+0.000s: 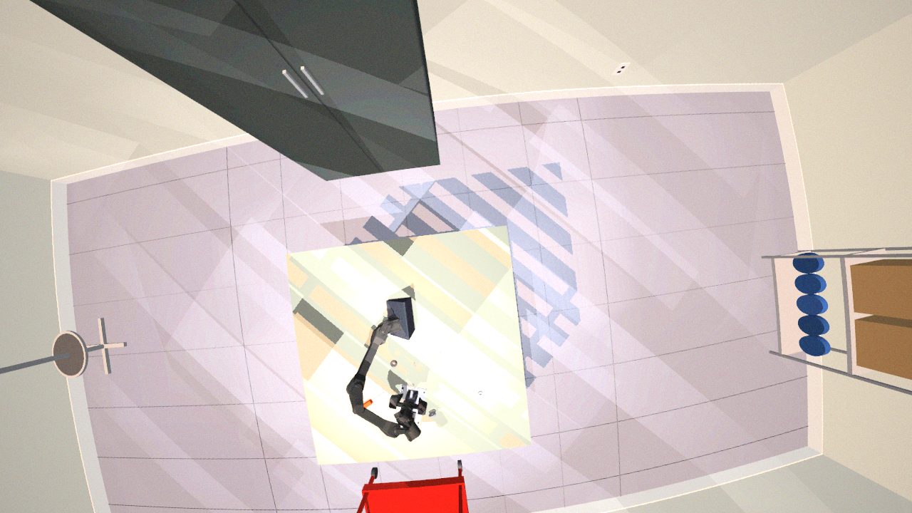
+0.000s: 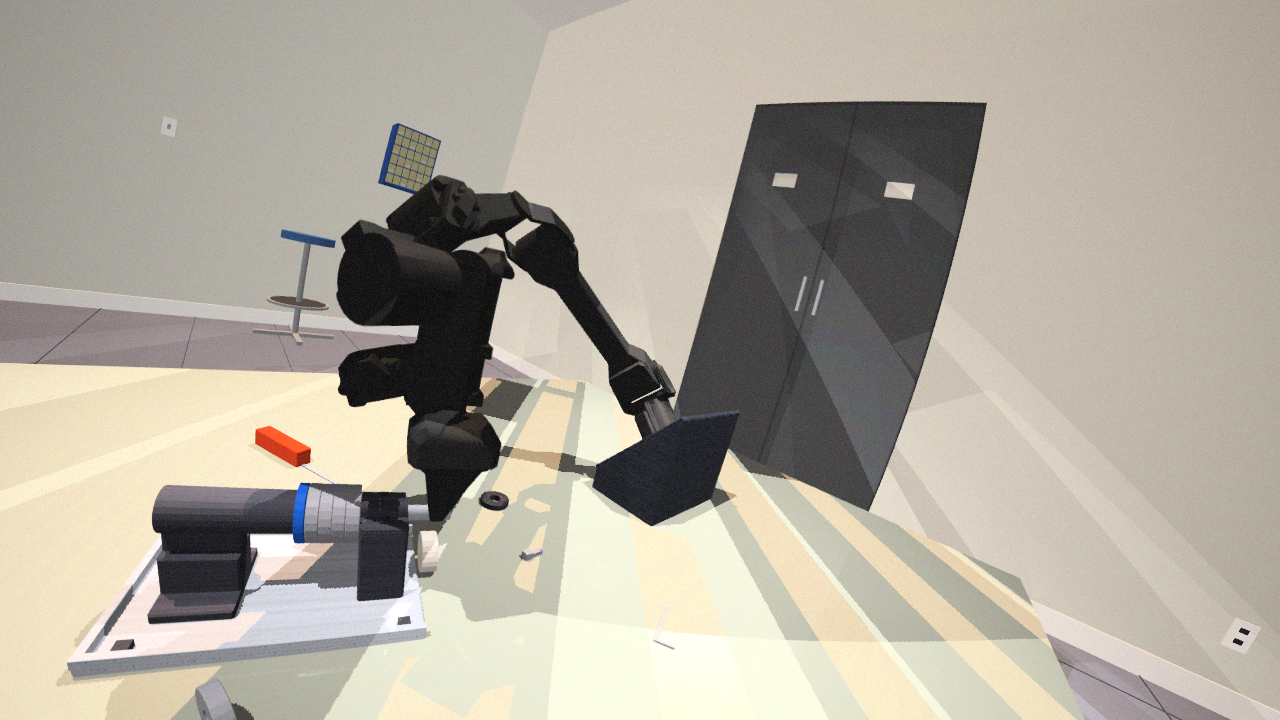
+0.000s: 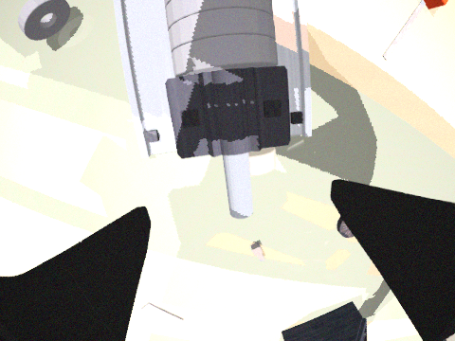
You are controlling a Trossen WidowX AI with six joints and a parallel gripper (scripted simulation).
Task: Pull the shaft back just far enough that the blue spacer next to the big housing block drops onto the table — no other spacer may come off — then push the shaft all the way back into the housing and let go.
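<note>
Now: gripper tip 5 cm short of the grey shaft, 1 cm to the left of it and 2 cm above it. The rest, counted from my gripper tip: blue spacer 10 cm ahead, 2 cm to the right, 2 cm below; cream ring 1 cm behind, 2 cm to the right, 8 cm below; bolt 13 cm behind, 1 cm to the left, 10 cm below.
</note>
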